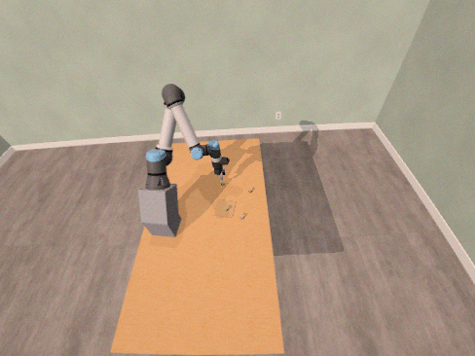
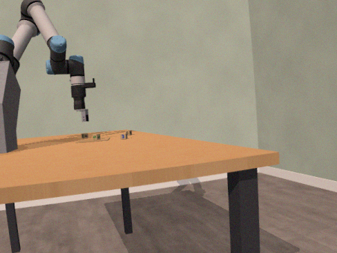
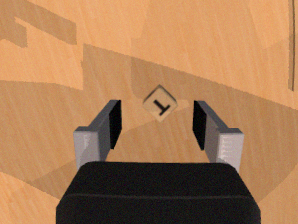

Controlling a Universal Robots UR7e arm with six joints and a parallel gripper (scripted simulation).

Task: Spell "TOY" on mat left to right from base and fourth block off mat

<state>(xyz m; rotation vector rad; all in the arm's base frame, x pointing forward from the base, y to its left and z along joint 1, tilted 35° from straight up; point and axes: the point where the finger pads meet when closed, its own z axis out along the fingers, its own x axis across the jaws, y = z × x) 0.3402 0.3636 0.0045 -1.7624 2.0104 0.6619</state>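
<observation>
Now: the T block 1 cm behind my hand and 9 cm below it. Round my hand: O block 6 cm ahead, 24 cm to the right, 9 cm below; then Y block 19 cm ahead, 29 cm to the right, 9 cm below; then tan mat 5 cm ahead, 23 cm to the right, 10 cm below.
</observation>
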